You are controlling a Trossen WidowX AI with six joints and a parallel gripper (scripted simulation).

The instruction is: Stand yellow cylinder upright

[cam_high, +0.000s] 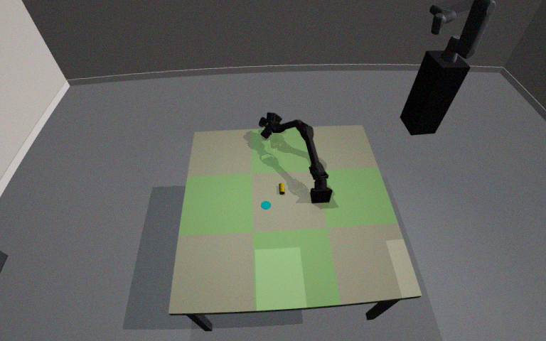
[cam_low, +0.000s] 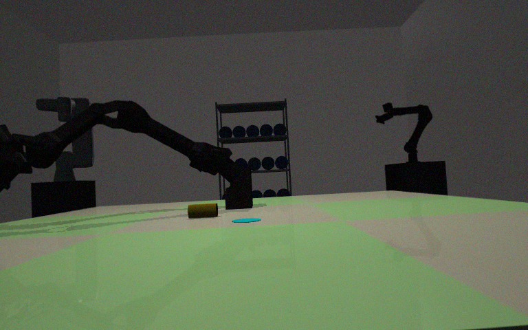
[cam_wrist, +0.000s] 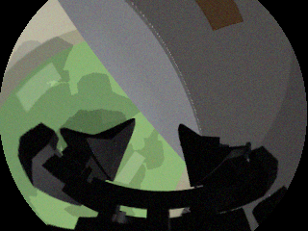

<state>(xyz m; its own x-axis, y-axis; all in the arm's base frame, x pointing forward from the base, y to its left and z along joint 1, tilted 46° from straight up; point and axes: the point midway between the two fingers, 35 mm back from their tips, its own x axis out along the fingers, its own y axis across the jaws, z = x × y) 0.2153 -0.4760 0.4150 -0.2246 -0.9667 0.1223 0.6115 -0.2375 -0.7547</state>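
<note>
The yellow tall cylinder is 10 mm ahead of my gripper tip, 570 mm to the left of it and 20 mm below it. From my gripper tip the other things lie so: flat cyan circle (120 mm ahead, 670 mm to the left, 30 mm below).
</note>
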